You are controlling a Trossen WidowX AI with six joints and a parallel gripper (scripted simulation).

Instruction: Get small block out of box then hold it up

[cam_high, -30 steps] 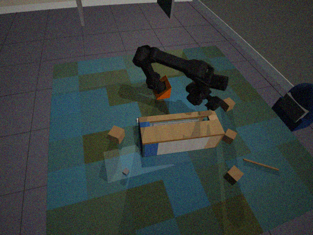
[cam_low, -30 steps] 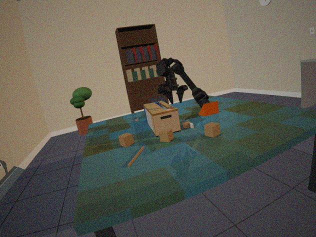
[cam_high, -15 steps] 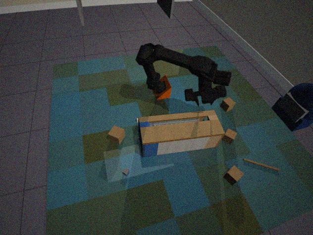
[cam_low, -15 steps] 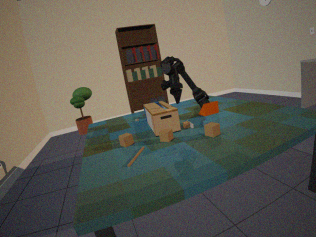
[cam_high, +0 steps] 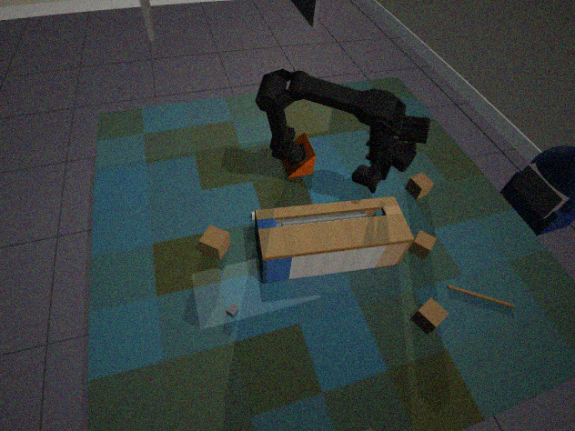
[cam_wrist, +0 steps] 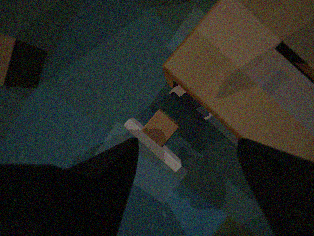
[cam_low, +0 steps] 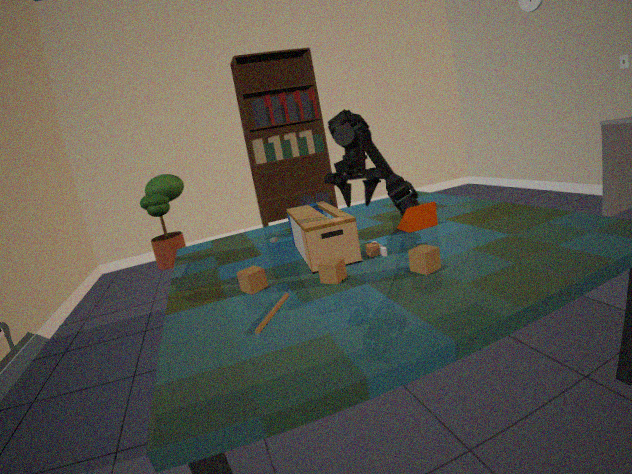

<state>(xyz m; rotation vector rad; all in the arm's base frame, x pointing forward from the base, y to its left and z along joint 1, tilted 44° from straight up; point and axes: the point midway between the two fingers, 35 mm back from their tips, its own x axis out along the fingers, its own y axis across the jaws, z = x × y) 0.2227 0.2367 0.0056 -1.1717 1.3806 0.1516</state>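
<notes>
Now: the tan block 130 mm below my gripper tip, 20 mm behind it and 10 mm to the left of it. Also, from my gripper tip: thin wooden stick (290 mm ahead, 240 mm to the left, 140 mm below); grey block (410 mm to the right, 240 mm ahead, 140 mm below); box (150 mm to the right, 90 mm below, 60 mm ahead).
</notes>
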